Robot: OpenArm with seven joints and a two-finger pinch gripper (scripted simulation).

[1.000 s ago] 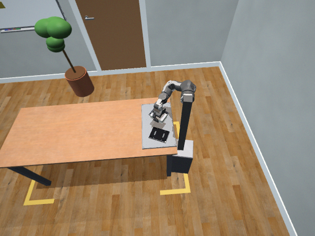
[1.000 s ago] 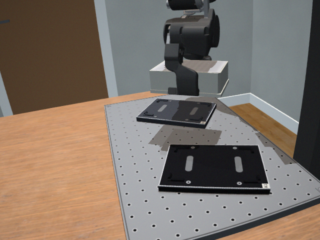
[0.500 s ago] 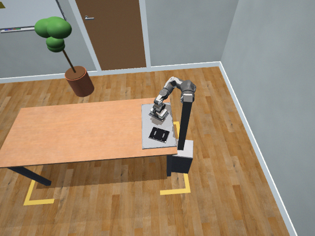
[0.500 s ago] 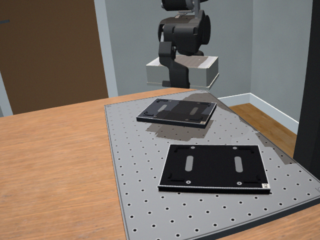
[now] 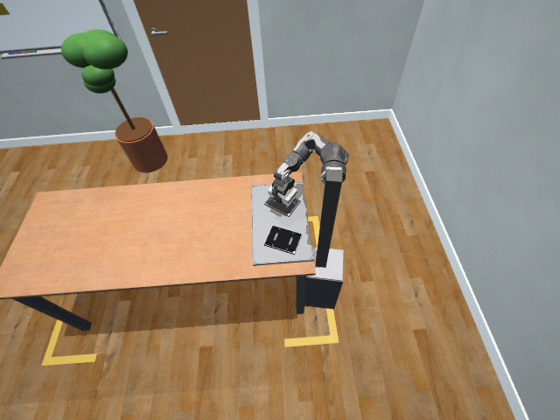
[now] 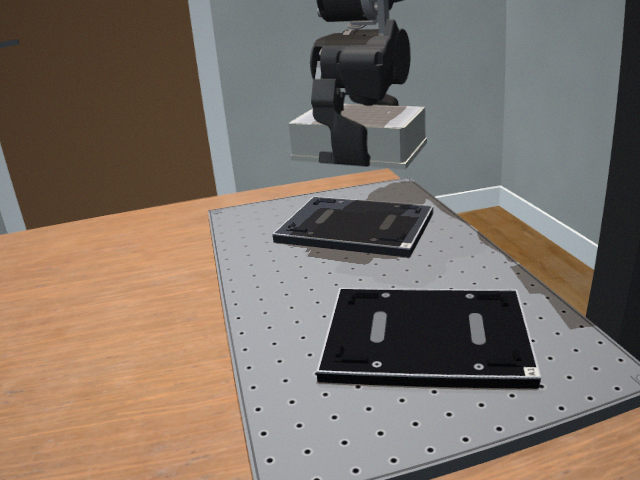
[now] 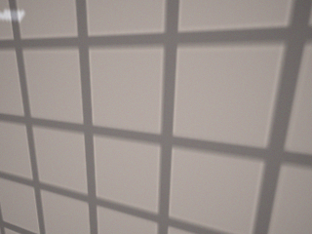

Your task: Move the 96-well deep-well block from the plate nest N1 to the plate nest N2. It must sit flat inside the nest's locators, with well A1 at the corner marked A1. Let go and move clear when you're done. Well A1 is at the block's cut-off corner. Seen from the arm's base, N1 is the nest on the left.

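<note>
My hand is 100 mm above the black nest N2, 20 mm to the left of it and 10 mm short of it. The rest, counted from my hand: black nest N1: 210 mm to the left, 100 mm below, 30 mm behind; then A1 label: 280 mm to the left, 90 mm below, 90 mm behind; then white 96-well deep-well block: 20 mm above.
</note>
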